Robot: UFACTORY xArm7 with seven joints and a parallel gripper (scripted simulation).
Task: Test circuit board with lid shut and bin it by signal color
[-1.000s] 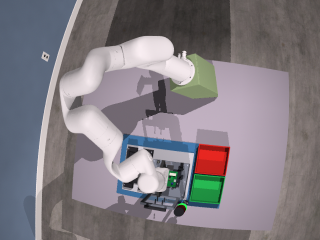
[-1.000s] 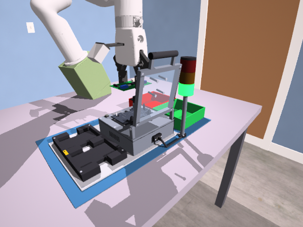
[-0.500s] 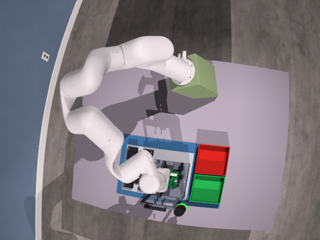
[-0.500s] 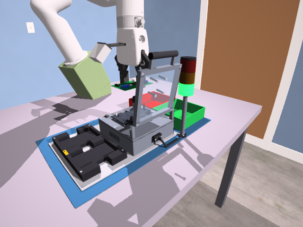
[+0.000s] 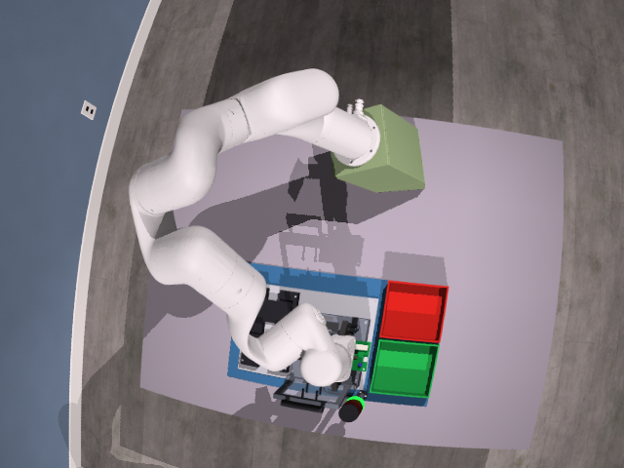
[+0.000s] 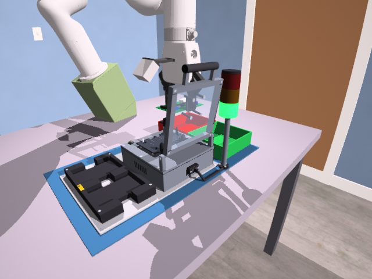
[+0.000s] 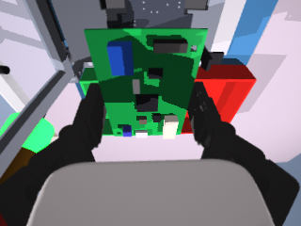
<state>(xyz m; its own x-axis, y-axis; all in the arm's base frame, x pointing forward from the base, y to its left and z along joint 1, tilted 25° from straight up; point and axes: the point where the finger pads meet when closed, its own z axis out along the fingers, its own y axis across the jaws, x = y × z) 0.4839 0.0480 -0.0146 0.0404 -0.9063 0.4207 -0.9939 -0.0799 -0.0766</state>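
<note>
The green bin is 3 cm ahead of my hand, 14 cm to the left of it and 15 cm below it. The rest, counted from my hand: clear lid (11 cm ahead, 5 cm to the right, 2 cm above); plate (5 cm to the right, 9 cm below); green circuit board (1 cm below).
</note>
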